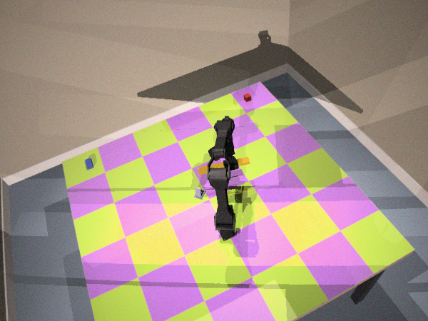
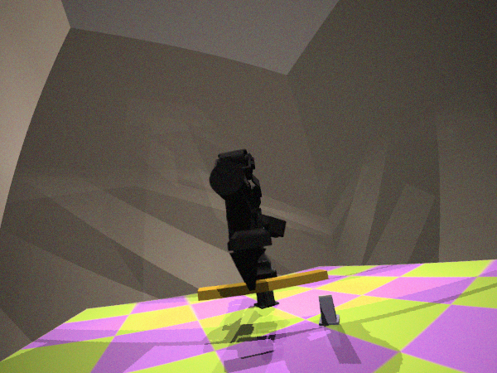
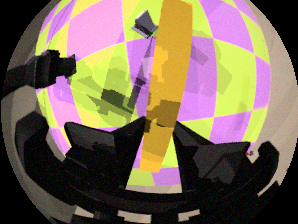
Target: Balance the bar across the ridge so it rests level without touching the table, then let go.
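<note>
My gripper tip is now 3 cm to the right of the orange bar and 1 cm short of it. Also, from my gripper tip: small blue block: 65 cm to the left, 48 cm ahead, 10 cm below; then small red cube: 48 cm ahead, 35 cm to the right, 10 cm below.
</note>
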